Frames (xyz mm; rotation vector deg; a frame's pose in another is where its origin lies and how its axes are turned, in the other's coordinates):
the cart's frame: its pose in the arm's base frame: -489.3 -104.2 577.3 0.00 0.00 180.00
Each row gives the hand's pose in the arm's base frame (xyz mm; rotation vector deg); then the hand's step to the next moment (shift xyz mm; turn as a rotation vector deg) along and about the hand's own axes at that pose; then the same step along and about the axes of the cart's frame.
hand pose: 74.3 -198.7 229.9 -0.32 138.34 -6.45
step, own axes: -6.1 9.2 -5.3 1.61 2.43 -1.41
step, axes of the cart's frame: -1.3 -9.8 7.2 2.07 -2.48 -0.22
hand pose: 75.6 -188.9 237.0 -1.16 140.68 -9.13
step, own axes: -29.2 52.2 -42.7 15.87 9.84 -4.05
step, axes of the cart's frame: 2.8 -58.1 44.9 14.62 -9.33 -8.02
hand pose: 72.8 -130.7 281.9 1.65 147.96 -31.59
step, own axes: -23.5 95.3 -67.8 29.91 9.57 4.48
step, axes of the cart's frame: -0.5 -115.7 29.0 22.99 -4.64 -21.35
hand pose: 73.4 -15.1 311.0 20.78 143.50 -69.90
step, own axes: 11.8 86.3 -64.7 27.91 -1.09 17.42
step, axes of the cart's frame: -9.0 -104.3 -28.6 22.71 12.21 -20.46
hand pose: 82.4 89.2 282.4 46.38 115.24 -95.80
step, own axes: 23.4 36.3 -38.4 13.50 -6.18 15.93
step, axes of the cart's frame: -8.5 -45.9 -34.1 15.13 13.90 -7.22
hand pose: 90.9 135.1 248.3 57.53 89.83 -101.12
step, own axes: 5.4 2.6 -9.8 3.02 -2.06 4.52
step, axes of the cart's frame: -0.7 -9.6 -6.2 4.09 3.95 -1.20
